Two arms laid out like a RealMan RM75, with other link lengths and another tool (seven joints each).
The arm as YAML. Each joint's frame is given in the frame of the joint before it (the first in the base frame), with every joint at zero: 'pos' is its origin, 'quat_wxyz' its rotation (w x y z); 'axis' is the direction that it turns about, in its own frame. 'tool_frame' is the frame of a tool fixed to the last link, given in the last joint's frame.
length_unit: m
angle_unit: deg
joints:
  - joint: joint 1
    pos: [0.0, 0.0, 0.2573]
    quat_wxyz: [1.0, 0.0, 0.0, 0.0]
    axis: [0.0, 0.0, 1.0]
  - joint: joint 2
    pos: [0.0, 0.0, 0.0]
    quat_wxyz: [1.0, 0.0, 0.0, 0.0]
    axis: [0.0, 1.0, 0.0]
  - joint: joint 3
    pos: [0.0, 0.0, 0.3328]
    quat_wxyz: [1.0, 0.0, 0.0, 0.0]
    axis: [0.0, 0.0, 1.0]
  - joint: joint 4
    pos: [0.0, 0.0, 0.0]
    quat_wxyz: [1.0, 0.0, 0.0, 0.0]
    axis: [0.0, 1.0, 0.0]
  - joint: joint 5
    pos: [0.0, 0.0, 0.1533]
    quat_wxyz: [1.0, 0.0, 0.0, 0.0]
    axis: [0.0, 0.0, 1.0]
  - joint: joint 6
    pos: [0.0, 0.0, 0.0]
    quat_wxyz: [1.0, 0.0, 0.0, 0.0]
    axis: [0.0, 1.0, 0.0]
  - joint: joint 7
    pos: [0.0, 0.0, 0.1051]
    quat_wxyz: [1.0, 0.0, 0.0, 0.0]
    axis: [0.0, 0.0, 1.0]
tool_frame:
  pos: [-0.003, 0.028, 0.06]
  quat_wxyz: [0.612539, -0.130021, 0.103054, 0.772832]
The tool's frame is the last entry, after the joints.
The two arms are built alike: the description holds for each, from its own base.
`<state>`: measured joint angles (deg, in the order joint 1, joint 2, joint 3, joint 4, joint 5, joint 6, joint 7); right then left.
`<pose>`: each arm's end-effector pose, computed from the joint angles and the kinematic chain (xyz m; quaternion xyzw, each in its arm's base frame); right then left.
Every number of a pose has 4 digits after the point. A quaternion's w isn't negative.
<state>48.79 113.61 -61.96 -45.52 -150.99 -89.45 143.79 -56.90 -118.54 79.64 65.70 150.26 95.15 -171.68</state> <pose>0.2541 0.3725 -0.0322 -0.1674 0.9827 -0.0584 0.0527 -0.1472 0.3808 -0.0637 0.8986 -0.4063 -0.1176 0.1166</pose>
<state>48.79 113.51 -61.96 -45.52 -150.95 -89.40 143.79 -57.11 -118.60 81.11 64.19 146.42 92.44 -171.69</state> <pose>0.2543 0.3730 -0.0315 -0.1675 0.9828 -0.0574 0.0531 -0.1390 0.3787 -0.0726 0.8979 -0.4155 -0.0894 0.1151</pose>
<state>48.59 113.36 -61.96 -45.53 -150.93 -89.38 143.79 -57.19 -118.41 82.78 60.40 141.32 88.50 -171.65</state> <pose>0.2560 0.3728 -0.0303 -0.1659 0.9831 -0.0564 0.0539 -0.1348 0.3765 -0.0831 0.9034 -0.4099 -0.0531 0.1141</pose>
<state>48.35 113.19 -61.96 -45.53 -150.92 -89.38 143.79 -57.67 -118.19 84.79 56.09 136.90 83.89 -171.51</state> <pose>0.2581 0.3723 -0.0290 -0.1637 0.9834 -0.0556 0.0549 -0.1314 0.3776 -0.0930 0.9084 -0.4030 -0.0264 0.1082</pose>
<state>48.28 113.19 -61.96 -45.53 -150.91 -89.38 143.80 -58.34 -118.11 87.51 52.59 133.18 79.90 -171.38</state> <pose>0.2585 0.3720 -0.0290 -0.1630 0.9835 -0.0556 0.0548 -0.1282 0.3776 -0.1027 0.9101 -0.4004 -0.0100 0.1062</pose>
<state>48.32 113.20 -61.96 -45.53 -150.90 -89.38 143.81 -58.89 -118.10 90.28 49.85 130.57 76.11 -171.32</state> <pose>0.2582 0.3722 -0.0291 -0.1633 0.9835 -0.0556 0.0546 -0.1271 0.3787 -0.1110 0.9106 -0.4006 -0.0039 0.1016</pose>
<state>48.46 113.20 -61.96 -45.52 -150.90 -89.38 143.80 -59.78 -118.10 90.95 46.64 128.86 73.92 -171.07</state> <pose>0.2573 0.3728 -0.0291 -0.1645 0.9833 -0.0556 0.0547 -0.1266 0.3814 -0.1155 0.9152 -0.3909 0.0017 0.0983</pose>
